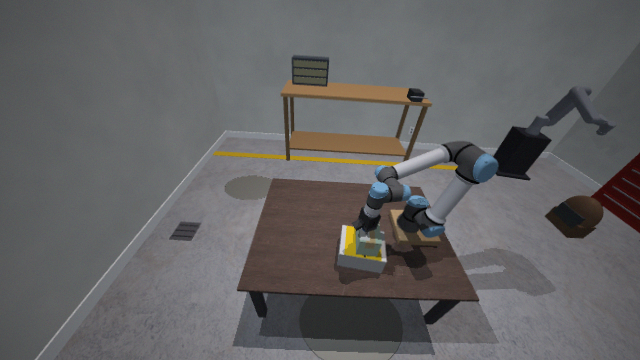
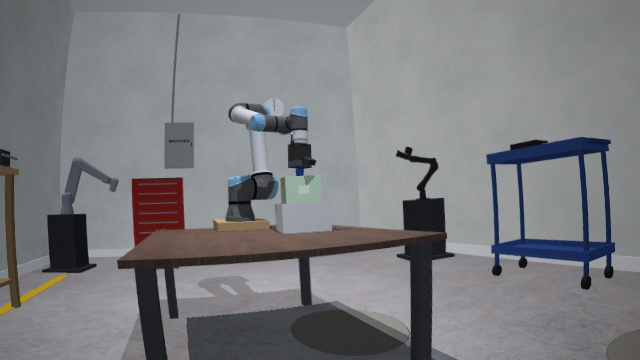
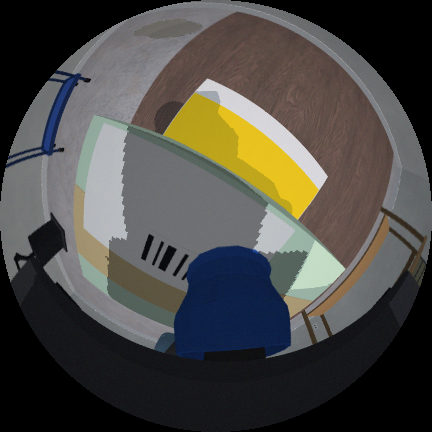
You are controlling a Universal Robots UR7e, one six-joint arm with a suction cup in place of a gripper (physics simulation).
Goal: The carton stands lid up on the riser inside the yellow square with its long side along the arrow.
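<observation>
The pale green carton (image 1: 370, 241) (image 2: 301, 190) (image 3: 181, 201) stands on the white riser (image 1: 360, 263) (image 2: 304, 218) (image 3: 273, 120) with its labelled, barcoded lid facing up. It covers part of the yellow square (image 1: 349, 239) (image 3: 257, 157), and a yellow strip shows along one side. My blue suction cup (image 1: 365, 230) (image 2: 299, 171) (image 3: 231, 298) is right over the lid near one edge. I cannot tell whether it touches. The suction is off. The carton hides the arrow.
The riser sits on a brown table (image 1: 304, 232) (image 2: 250, 246) beside the arm's wooden base block (image 1: 398, 223) (image 2: 239, 224). A wooden shelf (image 1: 353, 91), a blue cart (image 2: 550, 150), a red cabinet (image 2: 157, 203) and two other arms on black pedestals (image 2: 423, 214) (image 2: 66, 232) stand around the room.
</observation>
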